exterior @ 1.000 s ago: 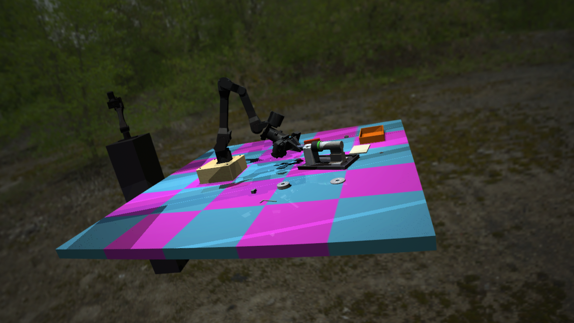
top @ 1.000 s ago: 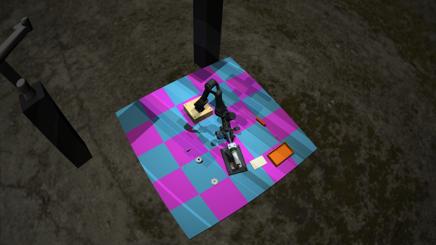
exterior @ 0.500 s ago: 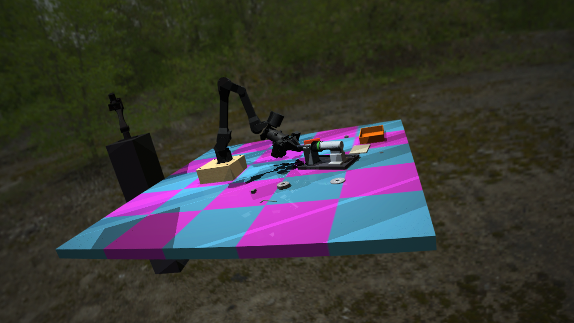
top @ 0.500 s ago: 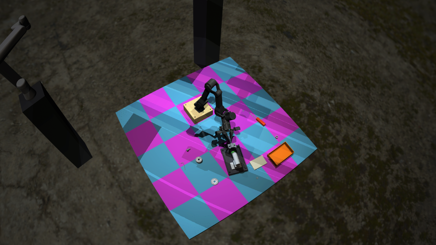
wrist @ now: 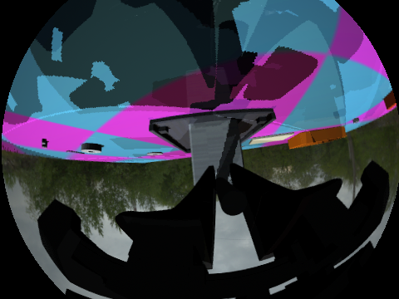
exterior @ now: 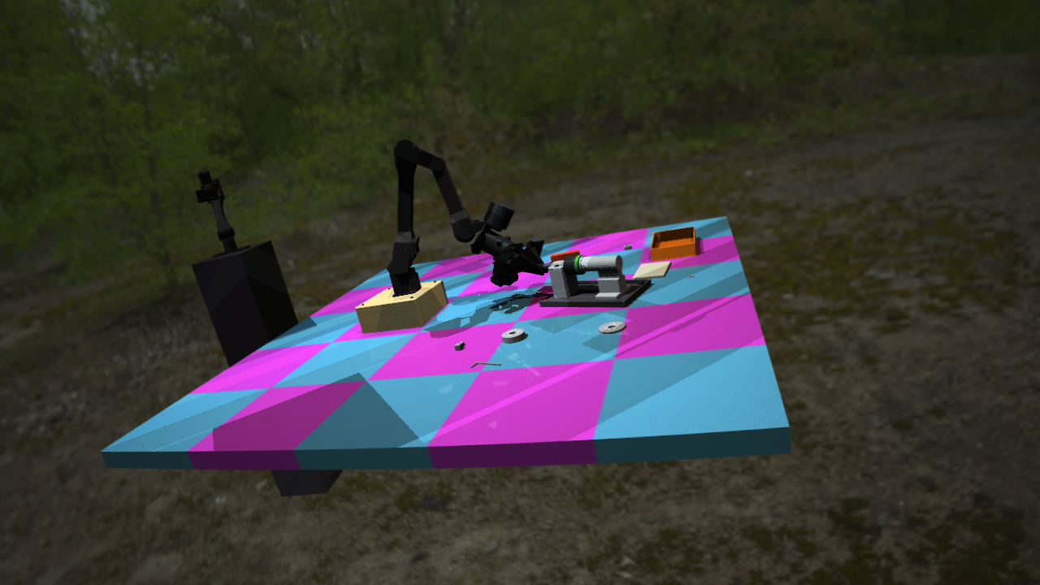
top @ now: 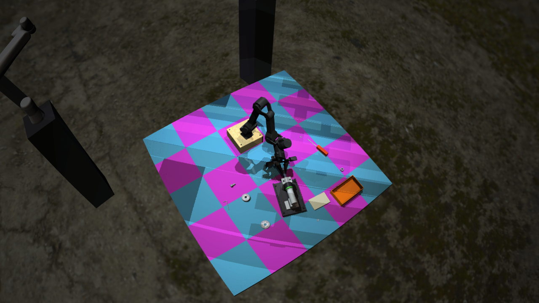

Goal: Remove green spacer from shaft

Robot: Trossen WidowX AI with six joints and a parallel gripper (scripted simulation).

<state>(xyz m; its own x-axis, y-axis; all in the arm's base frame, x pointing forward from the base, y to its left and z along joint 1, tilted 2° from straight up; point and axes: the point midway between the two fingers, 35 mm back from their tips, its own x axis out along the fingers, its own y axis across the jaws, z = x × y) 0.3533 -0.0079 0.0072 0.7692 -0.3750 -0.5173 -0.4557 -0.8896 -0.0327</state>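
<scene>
The thin shaft is 50 mm ahead of my gripper tip, 30 mm to the right of it and 20 mm above it. From my gripper tip the other things lie so: small bolt (270 mm to the right, 180 mm behind, 60 mm below); card (260 mm ahead, 60 mm to the left, 60 mm below); green spacer (90 mm ahead, 50 mm to the right, 20 mm above).
</scene>
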